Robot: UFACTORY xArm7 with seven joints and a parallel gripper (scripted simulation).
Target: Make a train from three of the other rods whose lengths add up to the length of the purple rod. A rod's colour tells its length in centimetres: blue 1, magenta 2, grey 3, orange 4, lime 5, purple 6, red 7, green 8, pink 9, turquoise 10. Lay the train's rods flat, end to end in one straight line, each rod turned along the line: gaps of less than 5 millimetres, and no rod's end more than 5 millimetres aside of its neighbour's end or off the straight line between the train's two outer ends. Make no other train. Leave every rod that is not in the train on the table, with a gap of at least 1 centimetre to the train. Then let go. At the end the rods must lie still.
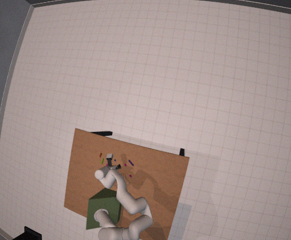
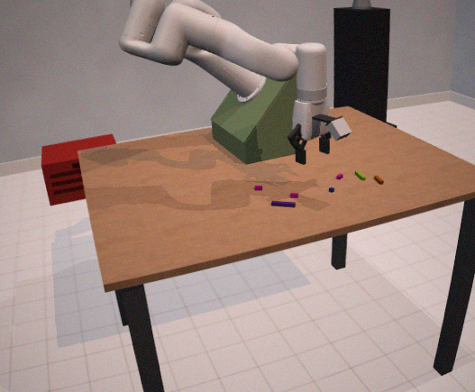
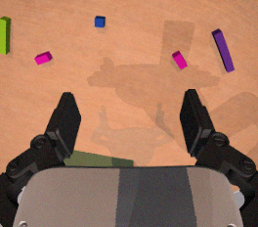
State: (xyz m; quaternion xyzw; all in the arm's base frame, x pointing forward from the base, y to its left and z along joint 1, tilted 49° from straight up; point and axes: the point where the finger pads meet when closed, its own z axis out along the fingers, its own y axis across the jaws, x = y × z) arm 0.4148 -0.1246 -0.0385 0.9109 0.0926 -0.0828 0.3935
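Right now my hand is 17 cm to the right of the lime rod and 10 cm above it. Round my hand: blue rod: 3 cm ahead, 4 cm to the left, 10 cm below; then orange rod: 5 cm ahead, 19 cm to the left, 10 cm below; then purple rod: 3 cm ahead, 11 cm to the right, 10 cm below.
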